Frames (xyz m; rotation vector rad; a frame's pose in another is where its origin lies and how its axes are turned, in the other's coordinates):
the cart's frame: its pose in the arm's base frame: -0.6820 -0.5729 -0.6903 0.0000 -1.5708 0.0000
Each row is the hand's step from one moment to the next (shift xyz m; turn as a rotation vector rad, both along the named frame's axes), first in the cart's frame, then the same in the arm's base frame.
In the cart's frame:
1: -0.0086 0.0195 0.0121 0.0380 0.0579 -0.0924
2: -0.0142 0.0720 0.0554 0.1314 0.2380 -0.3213
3: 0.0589 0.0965 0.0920 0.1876 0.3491 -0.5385
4: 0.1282 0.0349 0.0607 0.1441 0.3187 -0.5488
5: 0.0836 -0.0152 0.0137 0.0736 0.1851 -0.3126
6: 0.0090 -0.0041 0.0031 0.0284 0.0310 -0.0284
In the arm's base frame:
1: -0.0121 0.0195 -0.0086 0.0924 0.0579 0.0380
2: -0.0554 0.0720 -0.0142 0.3213 0.2380 0.1314
3: -0.0920 0.0965 0.0589 0.5385 0.3491 0.1876
4: -0.0607 0.0349 0.1282 0.5488 0.3187 0.1441
5: -0.0137 -0.0152 0.0836 0.3126 0.1851 0.0736
6: -0.0031 -0.0041 0.0090 0.0284 0.0310 0.0284

